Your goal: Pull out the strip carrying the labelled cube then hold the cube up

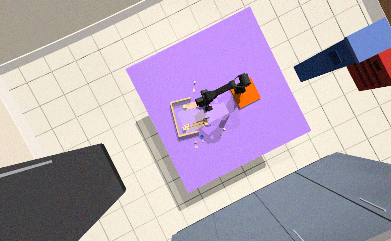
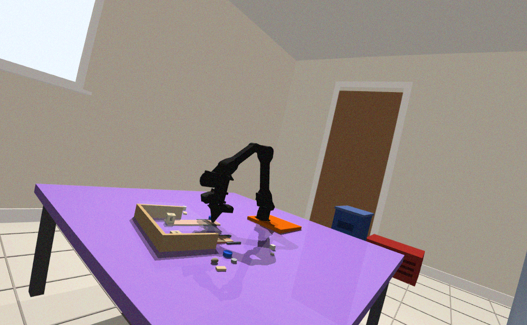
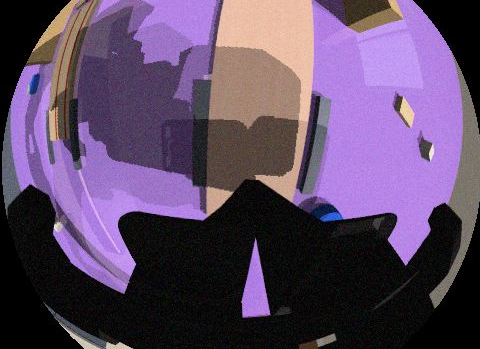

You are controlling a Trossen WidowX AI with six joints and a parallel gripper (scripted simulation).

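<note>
My gripper tip is 90 mm short of the tan strip.
</note>
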